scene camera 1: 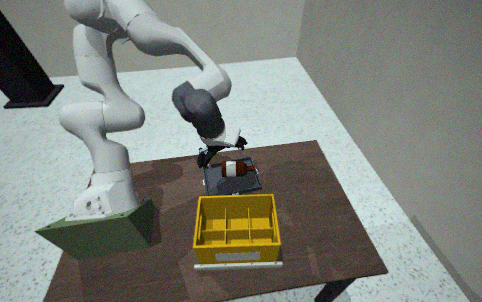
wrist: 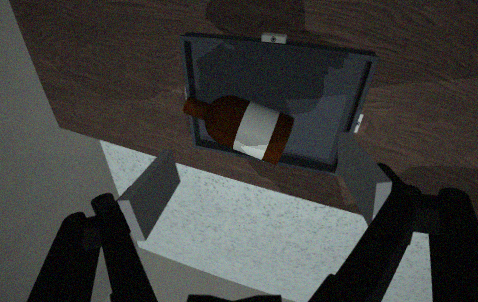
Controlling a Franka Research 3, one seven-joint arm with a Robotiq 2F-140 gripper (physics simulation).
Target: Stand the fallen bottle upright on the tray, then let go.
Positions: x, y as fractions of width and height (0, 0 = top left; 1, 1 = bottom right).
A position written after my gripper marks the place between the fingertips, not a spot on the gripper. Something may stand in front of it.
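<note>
Looking through the wrist view, I see my gripper (wrist: 0.53, 0.53), and a brown bottle (wrist: 0.54, 0.44) is there with it.
</note>
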